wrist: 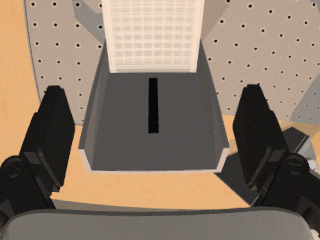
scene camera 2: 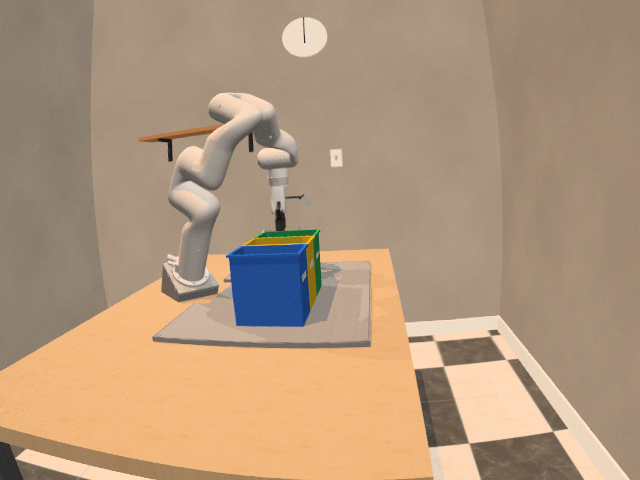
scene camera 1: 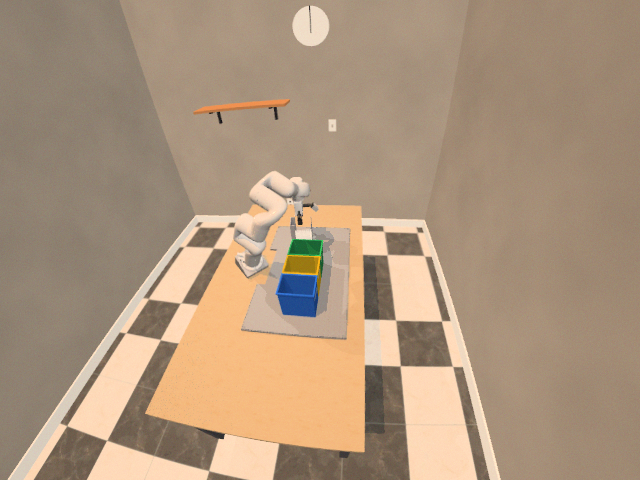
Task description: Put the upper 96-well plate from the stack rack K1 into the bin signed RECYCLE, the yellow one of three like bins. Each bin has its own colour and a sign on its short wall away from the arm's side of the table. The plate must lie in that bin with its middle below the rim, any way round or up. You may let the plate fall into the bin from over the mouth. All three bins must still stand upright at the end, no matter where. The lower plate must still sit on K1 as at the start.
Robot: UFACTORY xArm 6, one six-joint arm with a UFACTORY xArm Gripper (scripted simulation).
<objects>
A yellow bin shows in scene camera 2 and in scene camera 1; in the wrist view it is out of frame. One and the same spot on the yellow bin: (scene camera 2: 308, 240) is (scene camera 1: 317, 267).
</objects>
